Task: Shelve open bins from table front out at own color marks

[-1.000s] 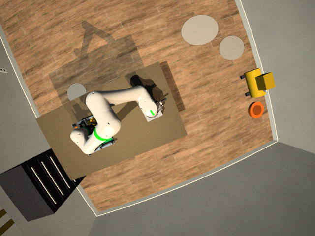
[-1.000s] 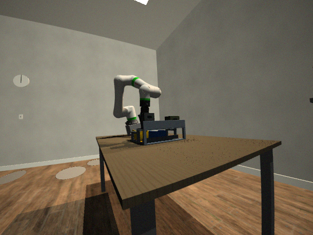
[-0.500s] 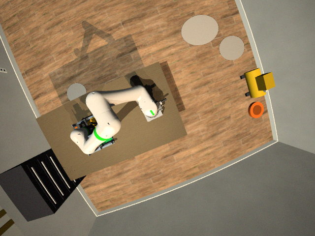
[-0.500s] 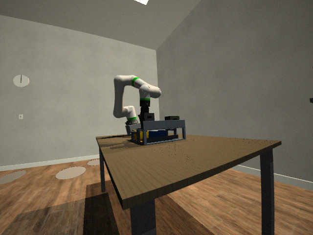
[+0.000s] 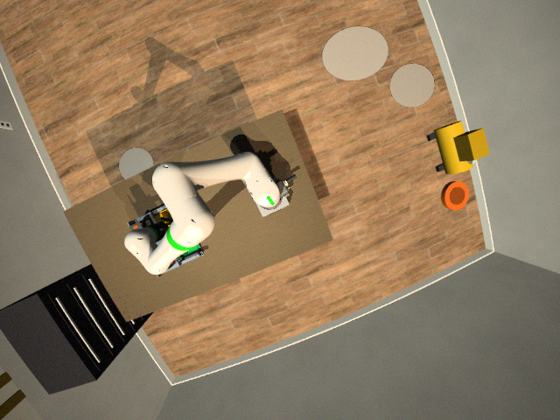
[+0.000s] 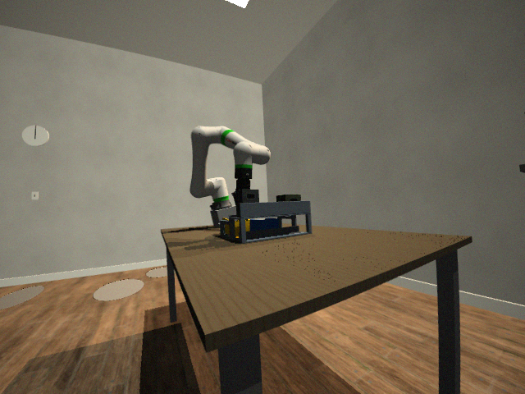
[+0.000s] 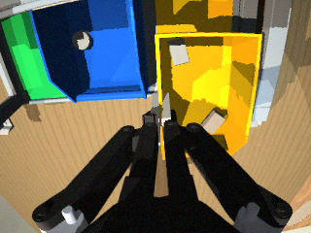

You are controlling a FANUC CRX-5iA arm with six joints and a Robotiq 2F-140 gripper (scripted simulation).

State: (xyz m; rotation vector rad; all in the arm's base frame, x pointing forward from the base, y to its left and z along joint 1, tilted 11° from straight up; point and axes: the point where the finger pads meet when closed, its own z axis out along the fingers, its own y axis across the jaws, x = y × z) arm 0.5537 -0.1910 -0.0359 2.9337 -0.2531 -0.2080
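The yellow bin is 5 cm to the right of my hand, 4 cm below it and 2 cm behind it. Round my hand: blue bin (9 cm ahead, 6 cm to the left, 5 cm below); then blue mark (9 cm below, 9 cm ahead, 5 cm to the left); then yellow mark (9 cm below, 7 cm ahead, 6 cm to the right).
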